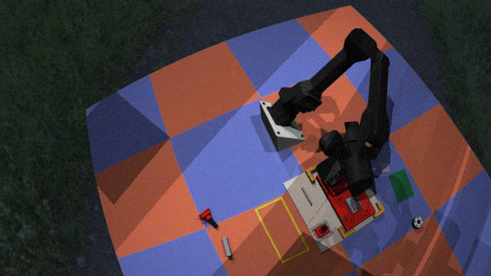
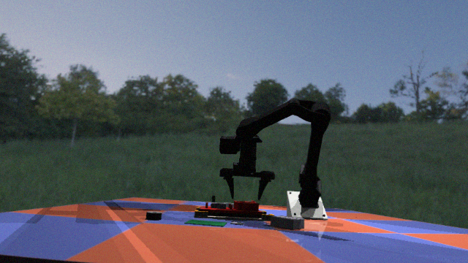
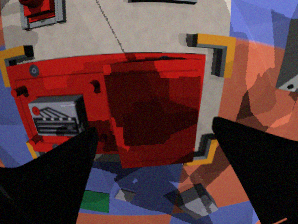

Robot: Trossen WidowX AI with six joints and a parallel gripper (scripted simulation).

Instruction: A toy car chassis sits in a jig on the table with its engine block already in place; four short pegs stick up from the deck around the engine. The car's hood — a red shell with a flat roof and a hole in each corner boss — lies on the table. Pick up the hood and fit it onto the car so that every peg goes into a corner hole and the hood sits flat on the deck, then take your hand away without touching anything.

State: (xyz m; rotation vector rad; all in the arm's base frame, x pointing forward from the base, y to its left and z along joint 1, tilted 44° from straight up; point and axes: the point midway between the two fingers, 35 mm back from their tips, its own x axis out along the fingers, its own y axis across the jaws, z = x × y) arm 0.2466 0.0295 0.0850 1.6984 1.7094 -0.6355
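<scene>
Now: the red hood 2 cm below my gripper tip. From my gripper tip the other things lie so: green plate (20 cm to the left, 12 cm ahead, 6 cm below); then grey jig (5 cm below, 5 cm ahead, 1 cm to the right); then grey engine block (9 cm ahead, 3 cm below, 1 cm to the left).
</scene>
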